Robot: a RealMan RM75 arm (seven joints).
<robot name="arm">
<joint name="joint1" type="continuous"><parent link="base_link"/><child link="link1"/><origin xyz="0 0 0.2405"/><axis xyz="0 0 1"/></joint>
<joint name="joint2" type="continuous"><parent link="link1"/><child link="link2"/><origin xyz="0 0 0"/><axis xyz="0 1 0"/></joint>
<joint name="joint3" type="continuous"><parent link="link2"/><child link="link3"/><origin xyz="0 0 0.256"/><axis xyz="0 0 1"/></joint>
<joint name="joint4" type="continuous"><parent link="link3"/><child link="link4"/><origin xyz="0 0 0"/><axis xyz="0 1 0"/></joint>
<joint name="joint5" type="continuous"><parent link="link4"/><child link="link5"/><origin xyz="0 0 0.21"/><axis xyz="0 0 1"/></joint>
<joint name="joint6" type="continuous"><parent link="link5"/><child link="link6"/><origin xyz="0 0 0"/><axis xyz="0 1 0"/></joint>
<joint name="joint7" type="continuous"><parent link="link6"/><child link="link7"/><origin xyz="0 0 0.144"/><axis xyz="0 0 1"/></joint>
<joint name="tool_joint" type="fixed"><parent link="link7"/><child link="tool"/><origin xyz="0 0 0"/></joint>
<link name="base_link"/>
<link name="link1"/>
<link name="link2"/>
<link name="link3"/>
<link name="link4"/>
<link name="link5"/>
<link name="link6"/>
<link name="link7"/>
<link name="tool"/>
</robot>
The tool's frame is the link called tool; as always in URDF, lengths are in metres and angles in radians. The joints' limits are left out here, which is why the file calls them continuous.
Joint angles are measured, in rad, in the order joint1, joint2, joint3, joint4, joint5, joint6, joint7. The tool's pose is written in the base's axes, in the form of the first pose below.
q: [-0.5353 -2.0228 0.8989 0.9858 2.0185 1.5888 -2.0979]
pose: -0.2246 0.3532 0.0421 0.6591 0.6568 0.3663 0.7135 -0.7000 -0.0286
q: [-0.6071 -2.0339 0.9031 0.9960 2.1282 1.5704 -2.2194]
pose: -0.2108 0.3675 0.0354 0.6392 0.7100 0.2955 0.7534 -0.6553 -0.0552
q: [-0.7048 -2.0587 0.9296 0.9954 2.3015 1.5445 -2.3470]
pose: -0.1937 0.3826 0.0194 0.6321 0.7550 0.1745 0.7748 -0.6190 -0.1284
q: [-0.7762 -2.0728 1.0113 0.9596 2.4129 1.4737 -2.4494]
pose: -0.1818 0.3945 -0.0008 0.6256 0.7759 0.0813 0.7711 -0.5991 -0.2156
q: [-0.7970 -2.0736 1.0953 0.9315 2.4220 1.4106 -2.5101]
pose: -0.1764 0.3986 -0.0148 0.6205 0.7825 0.0518 0.7662 -0.5909 -0.2526
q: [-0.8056 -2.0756 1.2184 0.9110 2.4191 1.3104 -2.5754]
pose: -0.1715 0.4023 -0.0324 0.6305 0.7755 0.0341 0.7449 -0.5921 -0.3073
